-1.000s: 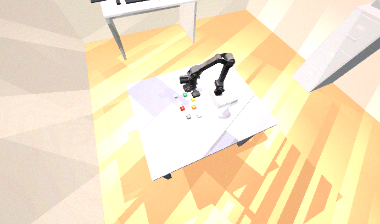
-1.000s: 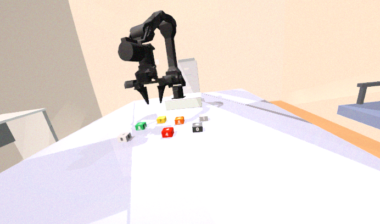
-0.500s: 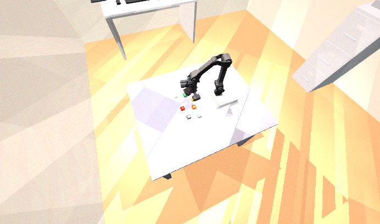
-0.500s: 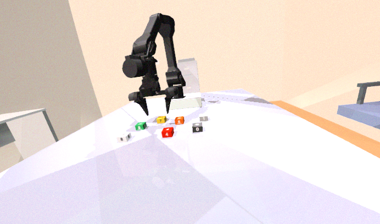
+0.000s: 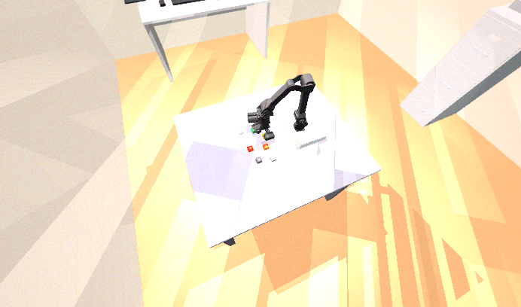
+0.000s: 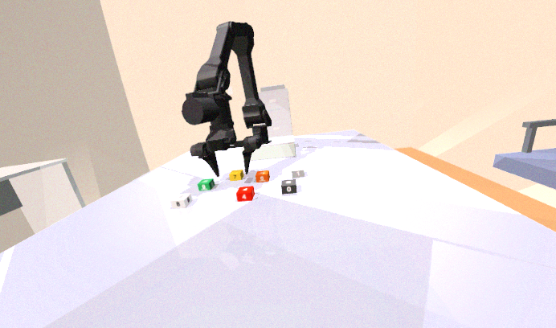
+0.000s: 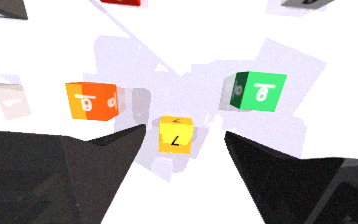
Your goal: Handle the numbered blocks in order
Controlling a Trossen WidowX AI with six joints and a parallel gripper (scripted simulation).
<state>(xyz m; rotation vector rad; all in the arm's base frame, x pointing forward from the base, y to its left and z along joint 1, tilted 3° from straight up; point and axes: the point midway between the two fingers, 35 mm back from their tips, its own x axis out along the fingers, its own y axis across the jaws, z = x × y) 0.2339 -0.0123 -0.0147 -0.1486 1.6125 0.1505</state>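
Now: the yellow block 1 cm behind my gripper tip and 1 cm to the left of it. Also, from my gripper tip: red block: 11 cm ahead, 9 cm to the left; orange block: 1 cm ahead, 9 cm to the left; green block: 6 cm ahead, 5 cm to the right.
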